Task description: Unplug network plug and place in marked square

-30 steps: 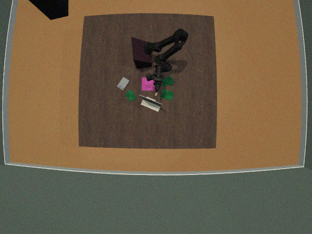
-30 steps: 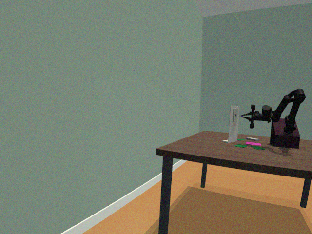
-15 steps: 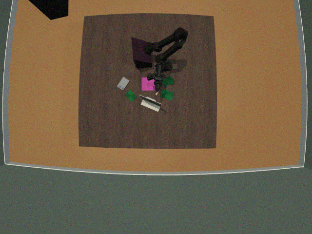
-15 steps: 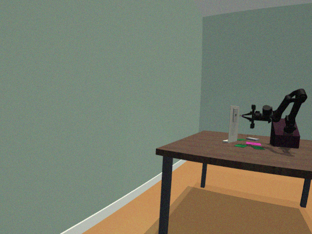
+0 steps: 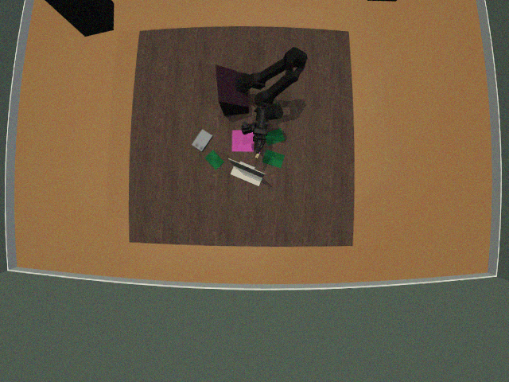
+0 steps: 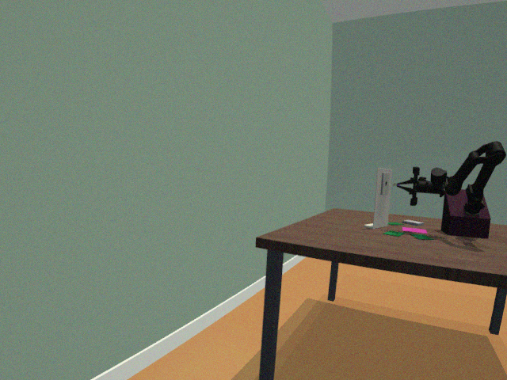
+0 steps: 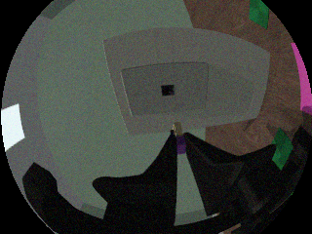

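Right now the white upright panel is 70 mm ahead of my gripper tip, 60 mm to the right of it and 90 mm below it. The rest, counted from my gripper tip: grey flat block (140 mm behind, 290 mm to the right, 220 mm below); then purple plug (10 mm ahead).
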